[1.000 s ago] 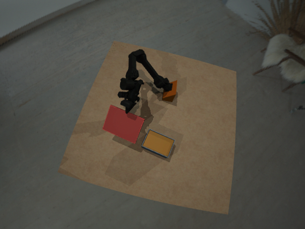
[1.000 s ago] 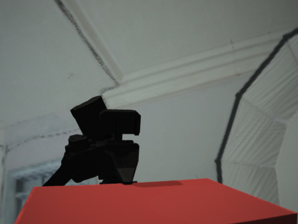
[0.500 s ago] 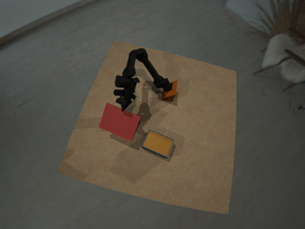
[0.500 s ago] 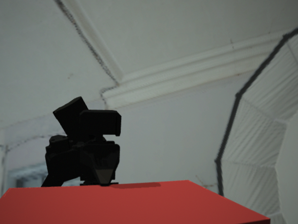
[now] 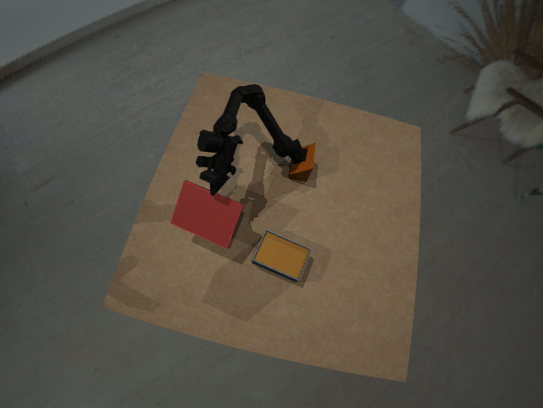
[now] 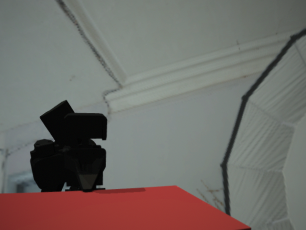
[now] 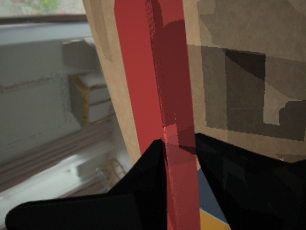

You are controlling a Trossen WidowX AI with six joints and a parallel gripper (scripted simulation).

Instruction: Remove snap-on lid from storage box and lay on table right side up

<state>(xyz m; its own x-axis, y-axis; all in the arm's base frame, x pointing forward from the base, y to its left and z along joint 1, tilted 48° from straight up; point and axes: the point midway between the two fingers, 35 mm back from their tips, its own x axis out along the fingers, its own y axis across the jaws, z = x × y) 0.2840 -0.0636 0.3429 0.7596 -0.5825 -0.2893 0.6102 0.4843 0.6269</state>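
The red lid is 70 mm ahead of my gripper tip, 40 mm below it and 10 mm to the right of it. From my gripper tip the other things lie so: storage box (290 mm to the left, 180 mm below, 140 mm ahead).
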